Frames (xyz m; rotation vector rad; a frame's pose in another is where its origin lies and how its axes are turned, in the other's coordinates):
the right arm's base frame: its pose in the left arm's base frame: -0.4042 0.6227 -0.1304 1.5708 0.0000 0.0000
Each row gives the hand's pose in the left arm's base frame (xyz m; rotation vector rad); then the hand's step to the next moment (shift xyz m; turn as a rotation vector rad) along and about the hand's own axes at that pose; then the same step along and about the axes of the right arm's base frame.
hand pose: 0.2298 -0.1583 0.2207 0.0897 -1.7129 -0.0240
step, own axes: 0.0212 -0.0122 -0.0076 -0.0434 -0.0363 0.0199
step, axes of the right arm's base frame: 0.0051 0.0212 0.0134 -0.0119 -0.0482 0.0337
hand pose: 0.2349 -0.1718 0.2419 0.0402 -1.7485 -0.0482
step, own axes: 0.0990 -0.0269 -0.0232 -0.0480 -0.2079 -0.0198
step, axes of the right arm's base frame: 0.0053 0.0999 0.0324 0.0280 -0.0551 0.2052
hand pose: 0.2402 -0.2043 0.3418 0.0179 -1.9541 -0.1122
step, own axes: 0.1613 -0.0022 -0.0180 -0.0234 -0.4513 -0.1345
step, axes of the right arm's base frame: -0.0442 0.1555 0.0140 0.1150 -0.0109 0.4571
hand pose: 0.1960 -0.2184 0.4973 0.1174 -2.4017 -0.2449
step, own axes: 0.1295 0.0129 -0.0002 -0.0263 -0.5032 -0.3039
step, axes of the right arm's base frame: -0.0965 0.0870 0.0070 0.2310 0.1002 0.5318
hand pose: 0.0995 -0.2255 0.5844 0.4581 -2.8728 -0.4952
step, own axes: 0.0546 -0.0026 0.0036 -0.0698 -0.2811 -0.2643
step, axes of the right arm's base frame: -0.0512 0.0030 0.0194 0.2029 0.1362 0.3067
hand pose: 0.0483 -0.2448 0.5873 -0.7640 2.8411 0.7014
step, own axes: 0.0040 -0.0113 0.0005 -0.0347 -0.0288 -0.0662
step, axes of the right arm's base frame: 0.0022 -0.0059 0.0102 0.0449 0.0549 0.0373
